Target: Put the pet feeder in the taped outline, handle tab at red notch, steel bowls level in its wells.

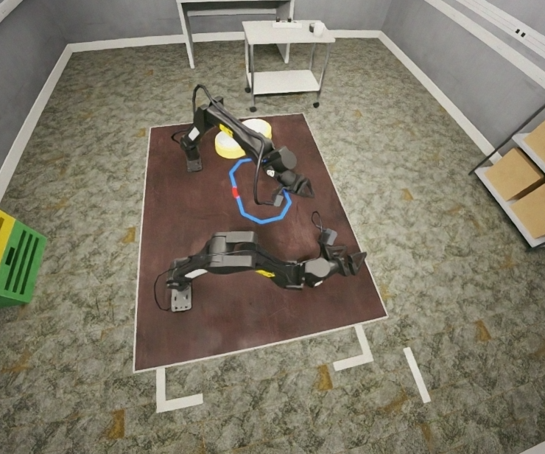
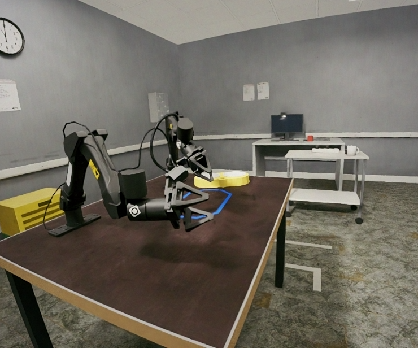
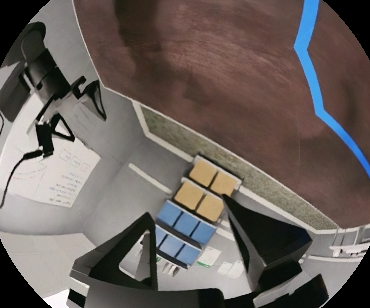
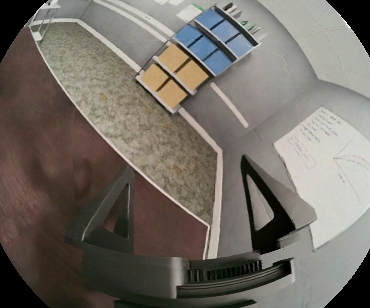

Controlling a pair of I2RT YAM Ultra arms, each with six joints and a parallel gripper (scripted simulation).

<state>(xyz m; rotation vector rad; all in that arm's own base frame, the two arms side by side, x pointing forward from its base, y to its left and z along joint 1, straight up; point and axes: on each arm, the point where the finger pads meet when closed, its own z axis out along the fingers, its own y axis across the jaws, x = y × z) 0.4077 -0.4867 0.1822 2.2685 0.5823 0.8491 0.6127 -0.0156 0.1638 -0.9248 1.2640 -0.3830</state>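
The pet feeder lies 510 mm to the left of my left hand, 220 mm behind it and 160 mm below it. Also, from my left hand: blue taped outline (190 mm to the left, 180 mm below, 170 mm behind).
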